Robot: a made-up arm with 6 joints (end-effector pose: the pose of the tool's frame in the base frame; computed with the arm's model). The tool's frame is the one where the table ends.
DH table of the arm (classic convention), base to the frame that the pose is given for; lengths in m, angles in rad. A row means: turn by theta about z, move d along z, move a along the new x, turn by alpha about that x. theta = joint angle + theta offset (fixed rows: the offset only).
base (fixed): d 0, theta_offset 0.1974, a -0.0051, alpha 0
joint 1: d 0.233, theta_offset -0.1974, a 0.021, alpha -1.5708
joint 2: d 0, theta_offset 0.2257, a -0.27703, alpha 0
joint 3: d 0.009, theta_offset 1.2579, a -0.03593, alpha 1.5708
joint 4: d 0.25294, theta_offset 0, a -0.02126, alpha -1.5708
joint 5: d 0.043, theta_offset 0, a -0.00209, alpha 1.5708
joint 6: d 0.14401, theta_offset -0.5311, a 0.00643, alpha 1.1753
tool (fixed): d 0.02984, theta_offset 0.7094, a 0, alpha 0
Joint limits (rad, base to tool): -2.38..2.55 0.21..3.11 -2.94..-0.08 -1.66..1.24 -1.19..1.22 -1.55..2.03
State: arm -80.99 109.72 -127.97 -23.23 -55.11 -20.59
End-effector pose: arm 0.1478 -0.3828 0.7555 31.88 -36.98 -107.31
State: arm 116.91 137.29 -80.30 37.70 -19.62 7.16
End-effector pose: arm -0.2477 0.5391 0.1246 152.93 71.78 -179.32
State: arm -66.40 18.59 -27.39 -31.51 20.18 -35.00
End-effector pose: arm 0.0897 -0.1528 0.4890 -24.22 11.95 -129.76
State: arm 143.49 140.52 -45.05 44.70 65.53 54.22
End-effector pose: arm -0.2541 0.0435 0.0534 -78.72 -17.00 -115.40
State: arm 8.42 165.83 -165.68 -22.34 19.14 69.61
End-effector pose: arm 0.6768 0.1143 0.2532 122.38 50.79 46.99
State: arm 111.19 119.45 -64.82 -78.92 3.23 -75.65
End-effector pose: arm -0.2317 0.4191 0.1257 -112.74 -2.50 98.64
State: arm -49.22 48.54 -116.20 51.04 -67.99 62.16
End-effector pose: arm -0.1854 0.0550 0.8351 -28.41 -61.61 118.47
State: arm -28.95 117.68 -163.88 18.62 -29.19 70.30
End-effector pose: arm 0.3125 -0.1671 0.8288 78.47 -41.34 33.78
